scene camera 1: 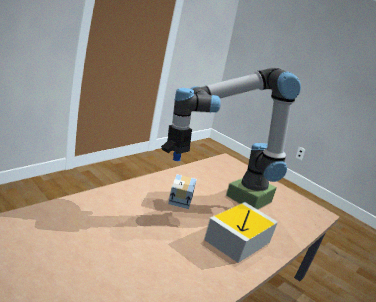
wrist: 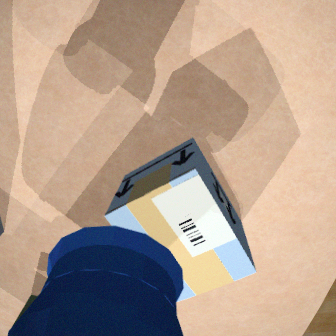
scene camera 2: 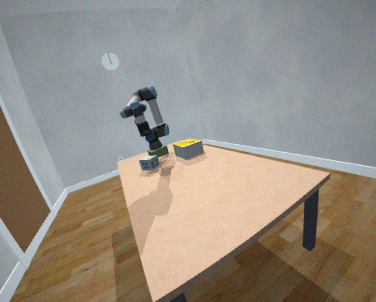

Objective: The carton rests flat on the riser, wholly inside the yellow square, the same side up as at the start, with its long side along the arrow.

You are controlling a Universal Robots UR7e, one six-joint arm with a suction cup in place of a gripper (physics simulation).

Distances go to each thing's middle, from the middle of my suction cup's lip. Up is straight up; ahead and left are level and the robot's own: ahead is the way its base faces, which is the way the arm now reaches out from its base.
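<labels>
There's the carton point(wrist: 175, 198), and it's 230 mm below my suction cup, 120 mm behind it and 30 mm to the right of it.
</labels>
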